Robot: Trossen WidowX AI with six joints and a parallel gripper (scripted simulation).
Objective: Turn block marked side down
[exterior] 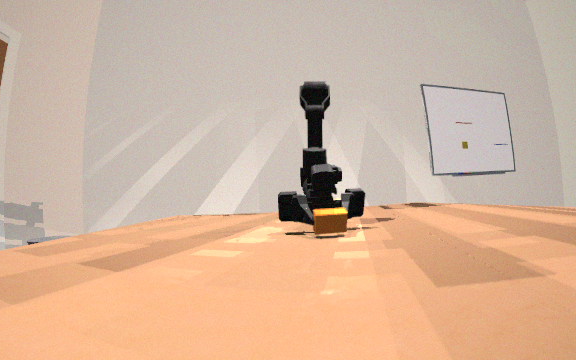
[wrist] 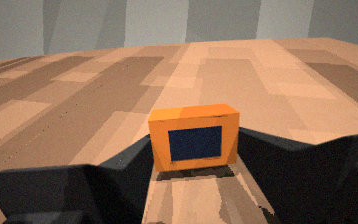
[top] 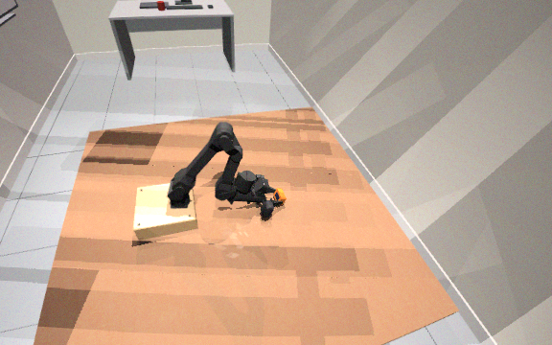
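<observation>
The orange block lies 1 cm behind my gripper tip.
</observation>
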